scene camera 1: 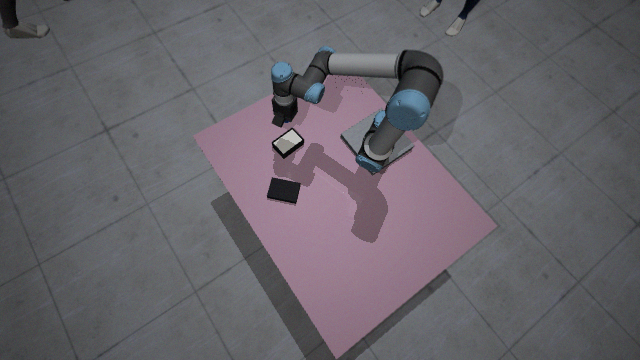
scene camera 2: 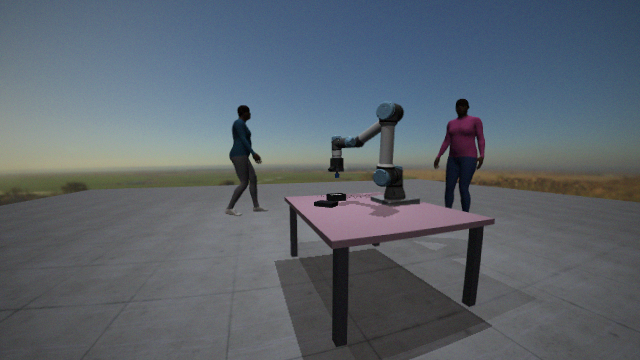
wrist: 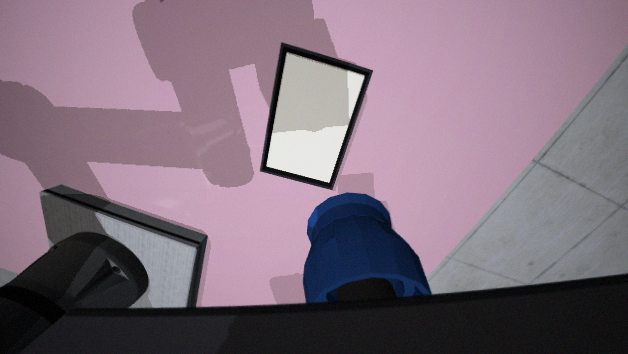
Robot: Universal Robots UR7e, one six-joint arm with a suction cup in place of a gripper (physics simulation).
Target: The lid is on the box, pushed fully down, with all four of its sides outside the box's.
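Places are measured from the arm's base along level axes (x ahead, y left, z up), in metres.
Where they show: hand, tool point: (scene camera 2: 337, 177) (wrist: 349, 230); arm's base, link origin: (scene camera 2: 394, 197) (wrist: 106, 268).
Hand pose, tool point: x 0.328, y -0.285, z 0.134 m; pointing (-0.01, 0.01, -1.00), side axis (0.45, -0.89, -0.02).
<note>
Things, the pixels of their top centre, and the offset from my tool point. Level surfaces: height alone.
- box, top centre: (wrist: 310, 126) (scene camera 1: 287, 140) (scene camera 2: 336, 194) 0.020 m ahead, 0.032 m left, 0.122 m down
- lid, top centre: (scene camera 1: 283, 189) (scene camera 2: 326, 201) 0.168 m ahead, 0.215 m left, 0.143 m down
- pink table, surface height: 0.169 m down
The box (scene camera 1: 288, 142) (scene camera 2: 336, 196) (wrist: 315, 112) is black-walled with an open top and a white inside, part of it in shadow. It stands upright on the pink table. The lid (scene camera 1: 284, 190) (scene camera 2: 326, 204) is a flat black rectangle lying on the table, apart from the box and turned at a different angle. The lid does not show in the wrist view. My gripper (scene camera 1: 286, 121) (scene camera 2: 337, 176) (wrist: 348, 200), a blue suction cup, points down well above the table, behind the box in scene camera 1. The cup is off and carries nothing.
The pink table (scene camera 1: 400, 235) (scene camera 2: 415, 220) (wrist: 450, 65) bears the arm's grey base plate (scene camera 1: 354, 134) (scene camera 2: 412, 201) (wrist: 167, 255). The table edge lies near the box. Two people (scene camera 2: 242, 140) (scene camera 2: 465, 140) stand on the floor beyond the table. The arm's shadow crosses the table.
</note>
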